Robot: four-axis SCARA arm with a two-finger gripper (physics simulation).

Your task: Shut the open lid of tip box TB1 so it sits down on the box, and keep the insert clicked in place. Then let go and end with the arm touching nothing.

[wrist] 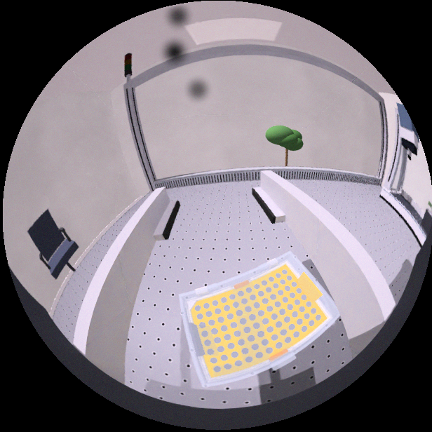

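Note:
Tip box TB1 [186, 320] sits on the perforated deck, in the lower middle of the wrist view. Its clear, pale lid [294, 259] lies down flat over the box. The yellow insert [252, 320] with its grid of round holes shows through the lid and looks level inside the box. Orange tabs show on the two long sides. My gripper [213, 187] is shut as far as it goes, with a gap left between its black-padded tips and nothing held there. Its right finger passes close to the box's right side in the view; whether they touch cannot be told.
The perforated deck [215, 250] runs back to a slotted rail [215, 178]. A framed back panel, a signal light [128, 65] and a green plant [282, 136] stand beyond. A dark chair [49, 235] is at the left. Equipment with a blue panel [406, 117] is at the right.

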